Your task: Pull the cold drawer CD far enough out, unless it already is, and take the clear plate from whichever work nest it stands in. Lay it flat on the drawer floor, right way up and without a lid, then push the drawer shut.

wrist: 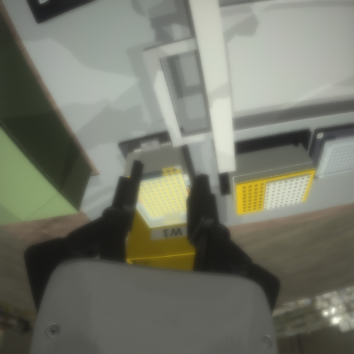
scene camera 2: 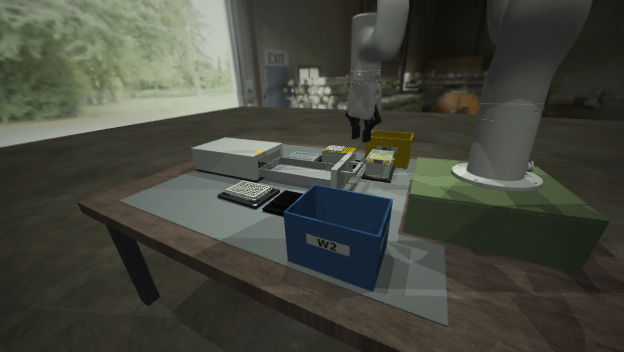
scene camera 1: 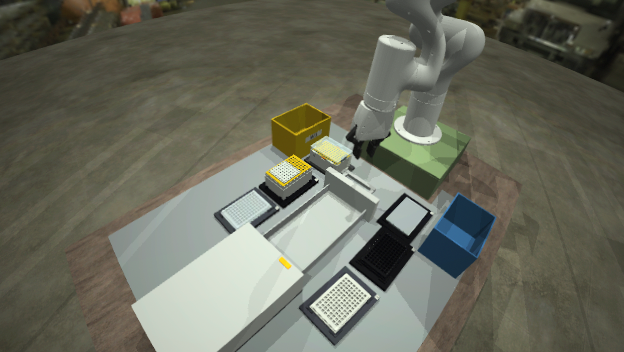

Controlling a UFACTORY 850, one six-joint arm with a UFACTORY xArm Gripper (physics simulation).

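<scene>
The cold drawer CD (scene camera 1: 352, 194) (scene camera 2: 340, 172) (wrist: 217, 100) stands pulled out of its white housing (scene camera 1: 215, 295) (scene camera 2: 225, 152), and its floor shows bare in scene camera 1. The clear plate (scene camera 1: 247, 209) (scene camera 2: 305, 156) (wrist: 340, 156), pale and translucent with many wells, lies flat in a dark work nest beside the drawer, near the housing. My gripper (scene camera 1: 364, 154) (scene camera 2: 361, 137) (wrist: 166, 180) is partly open and empty. It hangs high, beyond the drawer's handle (wrist: 162, 95). In the wrist view the clear-topped yellow tip box shows between and below the fingers.
The clear-topped tip box (scene camera 1: 331, 152) (scene camera 2: 380, 162) and an open yellow-and-white tip box (scene camera 1: 287, 175) (wrist: 275, 192) stand on the plate's side. Yellow bin W1 (scene camera 1: 300, 132) is behind them. Opposite are a white plate (scene camera 1: 342, 300), a black plate (scene camera 1: 384, 254), a pale flat piece (scene camera 1: 407, 216) and blue bin W2 (scene camera 2: 335, 245).
</scene>
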